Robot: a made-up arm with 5 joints.
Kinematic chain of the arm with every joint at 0, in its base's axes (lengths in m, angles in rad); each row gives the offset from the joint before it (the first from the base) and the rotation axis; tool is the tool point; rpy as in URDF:
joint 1: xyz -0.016 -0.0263 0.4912 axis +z
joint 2: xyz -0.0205 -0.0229 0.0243 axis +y
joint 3: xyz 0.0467 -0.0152 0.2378 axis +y
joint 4: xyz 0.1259 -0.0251 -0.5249 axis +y
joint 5: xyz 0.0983 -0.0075 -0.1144 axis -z
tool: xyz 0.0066 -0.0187 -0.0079 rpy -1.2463 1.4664 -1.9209
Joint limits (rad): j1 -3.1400..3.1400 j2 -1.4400..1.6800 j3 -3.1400..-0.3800 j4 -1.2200..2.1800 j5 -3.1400..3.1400
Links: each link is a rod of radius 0.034 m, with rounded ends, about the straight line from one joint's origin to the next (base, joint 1, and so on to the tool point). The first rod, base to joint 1, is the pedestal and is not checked.
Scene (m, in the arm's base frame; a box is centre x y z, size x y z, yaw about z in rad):
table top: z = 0
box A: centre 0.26 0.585 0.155 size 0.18 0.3 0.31 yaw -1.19
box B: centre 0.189 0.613 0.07 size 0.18 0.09 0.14 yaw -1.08
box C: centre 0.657 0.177 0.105 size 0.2 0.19 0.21 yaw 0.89
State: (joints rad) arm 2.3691 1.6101 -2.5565 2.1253 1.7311
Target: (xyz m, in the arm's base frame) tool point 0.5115 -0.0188 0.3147
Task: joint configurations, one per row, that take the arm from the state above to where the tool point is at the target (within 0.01 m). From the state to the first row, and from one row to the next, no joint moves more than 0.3 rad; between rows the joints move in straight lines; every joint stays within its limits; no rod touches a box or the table.
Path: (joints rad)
1: 2.0913 1.3628 -2.3654 2.0674 1.7279
2: 1.8135 1.1156 -2.1742 2.0095 1.7248
3: 1.5358 0.8683 -1.9831 1.9516 1.7216
4: 1.2580 0.6210 -1.7919 1.8937 1.7184
5: 0.9826 0.6196 -1.7032 1.9652 1.7130
6: 0.7073 0.6181 -1.6145 2.0368 1.7075
7: 0.4320 0.6166 -1.5259 2.1084 1.7020
8: 0.1567 0.6151 -1.4372 2.1800 1.6966

